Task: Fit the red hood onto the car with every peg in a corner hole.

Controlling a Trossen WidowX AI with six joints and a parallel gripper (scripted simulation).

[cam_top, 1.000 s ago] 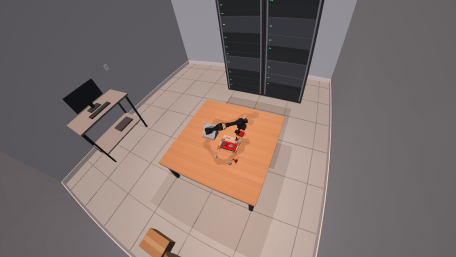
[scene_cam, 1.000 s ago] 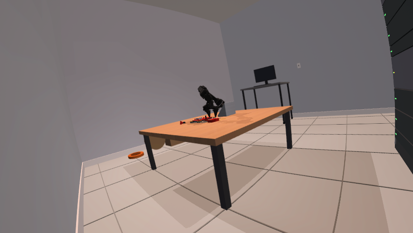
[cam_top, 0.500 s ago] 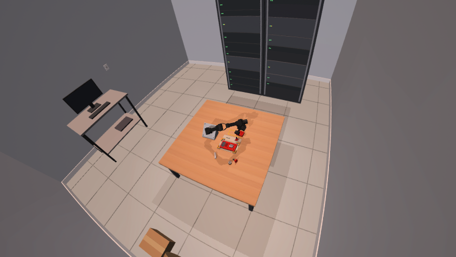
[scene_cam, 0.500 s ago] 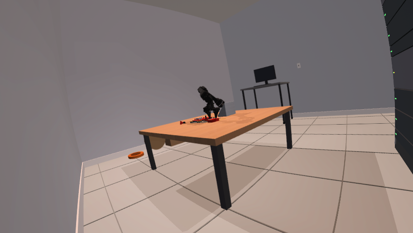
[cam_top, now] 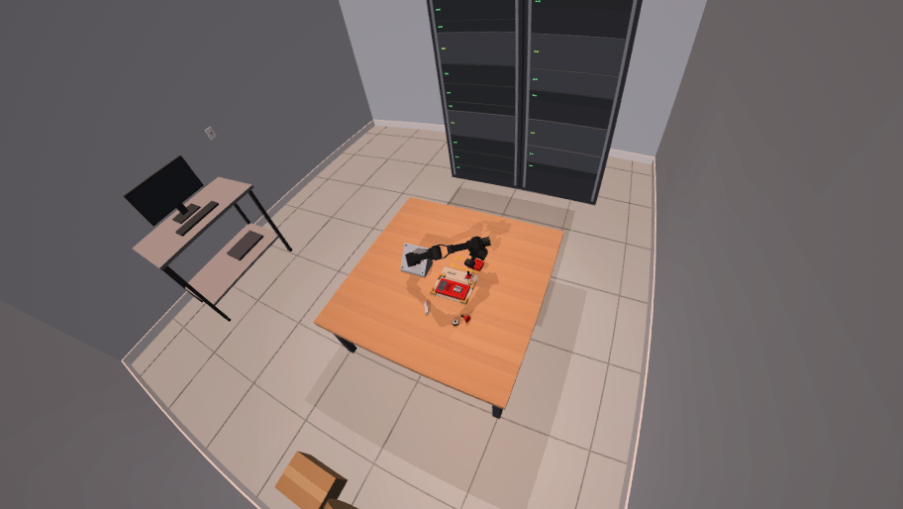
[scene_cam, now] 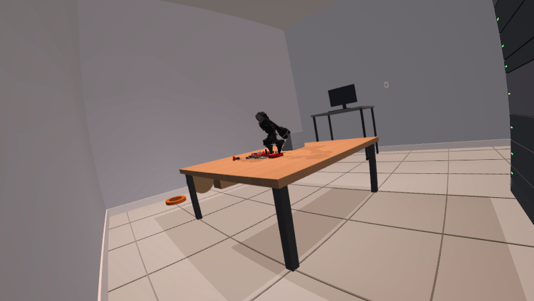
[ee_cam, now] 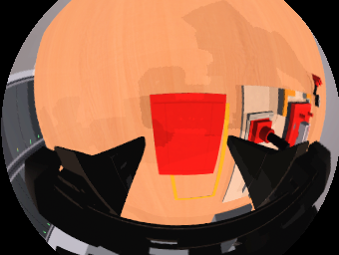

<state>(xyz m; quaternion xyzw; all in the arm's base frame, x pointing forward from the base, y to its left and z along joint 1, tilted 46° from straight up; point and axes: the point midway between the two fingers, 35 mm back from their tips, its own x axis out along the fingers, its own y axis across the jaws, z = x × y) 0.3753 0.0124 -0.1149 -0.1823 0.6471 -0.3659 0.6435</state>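
Right now my gripper tip is 10 mm above the red hood. From my gripper tip the other things lie so: white piece (220 mm behind, 390 mm to the right, 10 mm below); then wheel (10 mm behind, 450 mm to the right, 10 mm below).
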